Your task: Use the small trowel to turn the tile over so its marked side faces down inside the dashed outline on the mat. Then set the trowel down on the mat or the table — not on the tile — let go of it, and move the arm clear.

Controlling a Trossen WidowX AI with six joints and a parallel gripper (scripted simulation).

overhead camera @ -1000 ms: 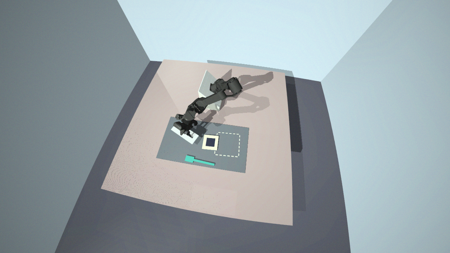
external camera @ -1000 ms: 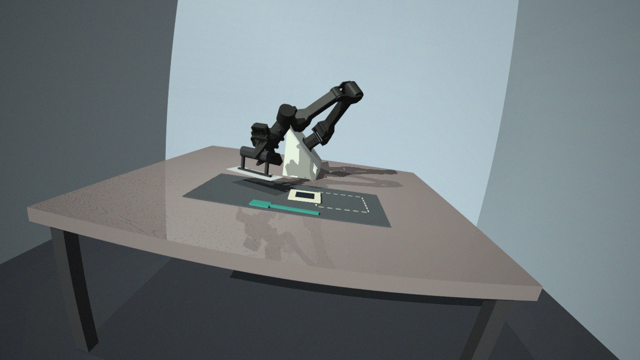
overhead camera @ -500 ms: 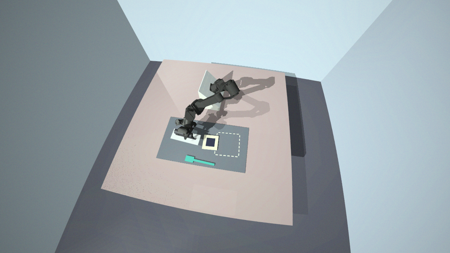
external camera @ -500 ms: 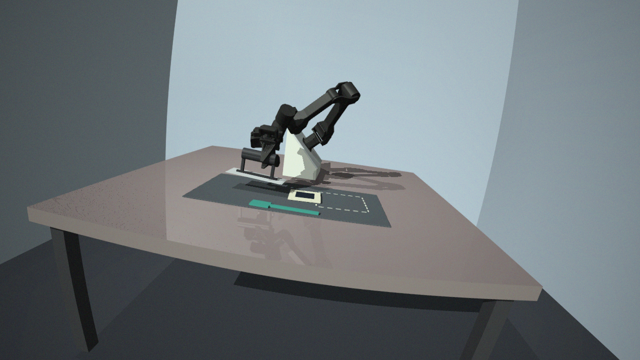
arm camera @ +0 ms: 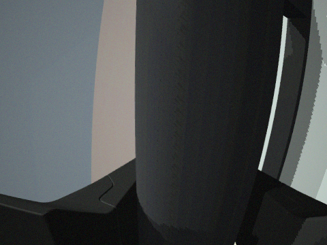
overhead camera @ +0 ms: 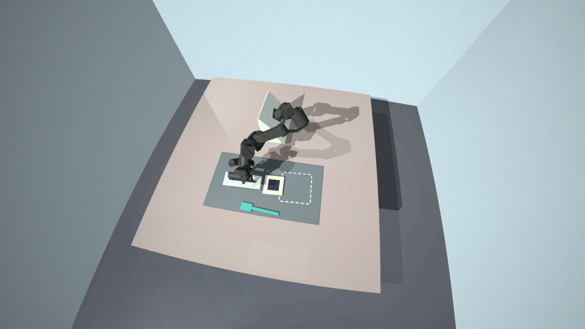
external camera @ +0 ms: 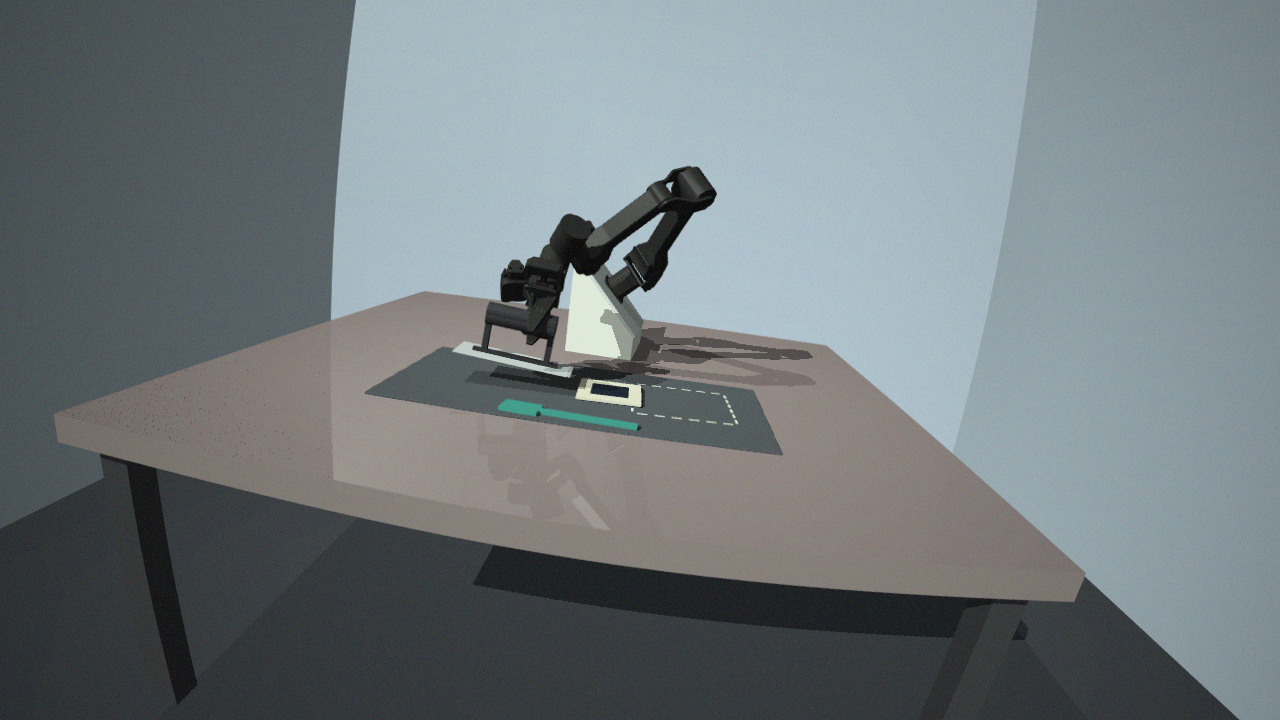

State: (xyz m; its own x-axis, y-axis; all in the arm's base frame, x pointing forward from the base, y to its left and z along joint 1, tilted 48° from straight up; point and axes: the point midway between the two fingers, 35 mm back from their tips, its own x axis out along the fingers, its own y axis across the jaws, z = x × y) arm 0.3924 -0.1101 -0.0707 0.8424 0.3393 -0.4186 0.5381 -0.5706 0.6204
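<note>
The mat lies 2 cm behind my gripper tip, 10 cm to the left of it and 11 cm below it. The rest, counted from my gripper tip: cream tile 2 cm behind, 14 cm to the left, 8 cm below; teal trowel 12 cm ahead, 6 cm to the left, 8 cm below; grey float 3 cm behind, 1 cm below.
</note>
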